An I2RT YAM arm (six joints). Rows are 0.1 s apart.
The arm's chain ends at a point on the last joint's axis. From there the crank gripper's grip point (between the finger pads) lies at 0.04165 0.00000 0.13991 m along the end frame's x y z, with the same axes.
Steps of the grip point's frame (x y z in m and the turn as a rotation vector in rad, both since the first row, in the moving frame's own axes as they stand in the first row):
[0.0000 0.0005 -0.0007 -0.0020 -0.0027 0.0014]
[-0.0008 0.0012 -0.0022 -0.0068 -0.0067 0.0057]
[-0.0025 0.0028 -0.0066 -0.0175 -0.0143 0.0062]
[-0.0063 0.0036 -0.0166 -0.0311 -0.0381 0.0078]
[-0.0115 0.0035 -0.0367 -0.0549 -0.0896 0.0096]
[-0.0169 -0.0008 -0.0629 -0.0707 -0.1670 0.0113]
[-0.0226 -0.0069 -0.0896 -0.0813 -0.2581 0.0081]
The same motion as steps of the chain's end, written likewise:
[0.0004 0.0002 -0.0008 -0.0020 -0.0027 0.0014]
[0.0001 0.0000 -0.0025 -0.0068 -0.0067 0.0057]
[-0.0005 0.0001 -0.0072 -0.0175 -0.0143 0.0062]
[-0.0009 -0.0011 -0.0180 -0.0311 -0.0381 0.0078]
[0.0012 -0.0046 -0.0396 -0.0549 -0.0896 0.0096]
[0.0070 -0.0112 -0.0675 -0.0707 -0.1670 0.0113]
[0.0145 -0.0188 -0.0951 -0.0813 -0.2581 0.0081]

